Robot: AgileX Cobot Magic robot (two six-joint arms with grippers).
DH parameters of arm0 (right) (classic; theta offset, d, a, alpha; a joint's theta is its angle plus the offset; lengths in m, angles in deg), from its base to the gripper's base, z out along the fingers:
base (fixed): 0 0 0 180
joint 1: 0 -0.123 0 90
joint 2: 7.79 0 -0.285 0
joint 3: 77.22 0 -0.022 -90
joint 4: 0 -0.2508 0 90
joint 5: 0 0 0.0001 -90
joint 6: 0 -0.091 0 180
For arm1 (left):
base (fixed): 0 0 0 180
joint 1: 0 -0.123 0 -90
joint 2: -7.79 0 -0.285 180
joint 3: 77.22 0 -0.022 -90
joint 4: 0 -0.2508 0 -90
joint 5: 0 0 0.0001 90
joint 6: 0 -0.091 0 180
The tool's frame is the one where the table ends.
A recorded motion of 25 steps. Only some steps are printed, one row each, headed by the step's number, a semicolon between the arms.
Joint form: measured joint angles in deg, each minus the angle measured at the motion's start. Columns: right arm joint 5, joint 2, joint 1, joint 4, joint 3, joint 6; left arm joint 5, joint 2, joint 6, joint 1, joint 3, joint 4.
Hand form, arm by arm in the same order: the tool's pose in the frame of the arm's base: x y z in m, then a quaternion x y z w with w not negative. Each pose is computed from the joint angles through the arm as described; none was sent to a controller.
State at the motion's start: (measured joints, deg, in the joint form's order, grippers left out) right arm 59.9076 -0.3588 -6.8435 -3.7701 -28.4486 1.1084; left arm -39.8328 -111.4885 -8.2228 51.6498 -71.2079 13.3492
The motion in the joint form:
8: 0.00 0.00 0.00 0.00 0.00 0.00; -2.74 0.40 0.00 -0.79 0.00 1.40
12: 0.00 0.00 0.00 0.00 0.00 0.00; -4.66 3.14 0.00 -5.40 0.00 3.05
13: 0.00 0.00 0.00 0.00 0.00 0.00; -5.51 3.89 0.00 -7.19 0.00 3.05
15: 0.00 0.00 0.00 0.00 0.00 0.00; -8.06 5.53 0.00 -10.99 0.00 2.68
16: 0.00 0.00 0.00 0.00 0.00 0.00; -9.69 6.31 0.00 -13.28 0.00 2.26
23: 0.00 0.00 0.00 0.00 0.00 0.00; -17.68 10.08 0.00 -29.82 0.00 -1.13
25: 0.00 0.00 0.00 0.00 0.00 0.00; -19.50 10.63 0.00 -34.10 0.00 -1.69
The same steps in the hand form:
8: -0.0054 0.0046 0.2777 -0.05987 0.84598 0.05929 0.52651; 0.2256 -0.3021 0.1600 0.41255 0.89930 -0.12939 0.06574
12: -0.0054 0.0046 0.2777 -0.05987 0.84598 0.05929 0.52651; 0.2442 -0.2811 0.1777 0.37040 0.91499 -0.14254 0.07263
13: -0.0054 0.0046 0.2777 -0.05987 0.84598 0.05929 0.52651; 0.2512 -0.2721 0.1822 0.35751 0.92006 -0.14230 0.07365
15: -0.0054 0.0046 0.2777 -0.05987 0.84598 0.05929 0.52651; 0.2640 -0.2514 0.1918 0.33285 0.93012 -0.13814 0.07072
16: -0.0054 0.0046 0.2777 -0.05987 0.84598 0.05929 0.52651; 0.2711 -0.2384 0.1962 0.31880 0.93598 -0.13357 0.06679
23: -0.0054 0.0046 0.2777 -0.05987 0.84598 0.05929 0.52651; 0.3116 -0.1423 0.2165 0.20767 0.97170 -0.10004 0.05161
25: -0.0054 0.0046 0.2777 -0.05987 0.84598 0.05929 0.52651; 0.3178 -0.1171 0.2193 0.17559 0.97896 -0.09390 0.04464

